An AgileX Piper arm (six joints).
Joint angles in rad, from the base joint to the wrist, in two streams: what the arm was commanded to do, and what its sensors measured. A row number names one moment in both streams.
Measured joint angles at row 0:
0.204, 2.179, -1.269, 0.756, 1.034, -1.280
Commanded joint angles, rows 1 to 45:
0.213, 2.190, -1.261, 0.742, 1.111, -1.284
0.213, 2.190, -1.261, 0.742, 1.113, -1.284
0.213, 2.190, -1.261, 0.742, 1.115, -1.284
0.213, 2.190, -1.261, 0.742, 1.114, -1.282
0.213, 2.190, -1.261, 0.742, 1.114, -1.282
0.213, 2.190, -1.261, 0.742, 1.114, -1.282
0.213, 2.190, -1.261, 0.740, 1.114, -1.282
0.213, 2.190, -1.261, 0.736, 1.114, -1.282
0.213, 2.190, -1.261, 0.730, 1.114, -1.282
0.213, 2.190, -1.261, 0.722, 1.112, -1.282
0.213, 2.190, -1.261, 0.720, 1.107, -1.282
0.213, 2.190, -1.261, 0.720, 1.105, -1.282
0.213, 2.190, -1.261, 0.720, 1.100, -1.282
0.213, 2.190, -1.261, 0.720, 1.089, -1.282
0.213, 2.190, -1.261, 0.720, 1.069, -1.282
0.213, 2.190, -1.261, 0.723, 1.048, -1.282
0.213, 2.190, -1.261, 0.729, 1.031, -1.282
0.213, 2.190, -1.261, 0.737, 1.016, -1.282
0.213, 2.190, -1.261, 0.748, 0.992, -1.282
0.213, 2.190, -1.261, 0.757, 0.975, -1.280
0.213, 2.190, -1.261, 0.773, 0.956, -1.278
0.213, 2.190, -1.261, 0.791, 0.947, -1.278
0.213, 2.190, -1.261, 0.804, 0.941, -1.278
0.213, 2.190, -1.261, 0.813, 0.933, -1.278
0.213, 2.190, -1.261, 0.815, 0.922, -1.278
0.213, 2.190, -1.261, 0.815, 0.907, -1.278
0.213, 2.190, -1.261, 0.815, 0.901, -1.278
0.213, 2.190, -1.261, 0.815, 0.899, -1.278
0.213, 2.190, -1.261, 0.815, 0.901, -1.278
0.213, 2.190, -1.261, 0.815, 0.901, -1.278
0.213, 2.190, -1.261, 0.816, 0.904, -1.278
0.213, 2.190, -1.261, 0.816, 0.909, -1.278
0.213, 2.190, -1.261, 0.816, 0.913, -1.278
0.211, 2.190, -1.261, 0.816, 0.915, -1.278
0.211, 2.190, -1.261, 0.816, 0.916, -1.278
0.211, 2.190, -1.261, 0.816, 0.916, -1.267
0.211, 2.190, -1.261, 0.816, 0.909, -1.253
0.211, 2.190, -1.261, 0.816, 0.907, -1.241
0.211, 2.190, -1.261, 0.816, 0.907, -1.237
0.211, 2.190, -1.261, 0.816, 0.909, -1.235
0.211, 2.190, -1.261, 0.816, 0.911, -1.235
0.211, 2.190, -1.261, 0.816, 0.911, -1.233
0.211, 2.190, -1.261, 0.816, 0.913, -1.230
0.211, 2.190, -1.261, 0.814, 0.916, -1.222
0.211, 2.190, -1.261, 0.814, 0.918, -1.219
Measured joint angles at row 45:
0.207, 2.179, -1.269, 0.811, 0.960, -1.233
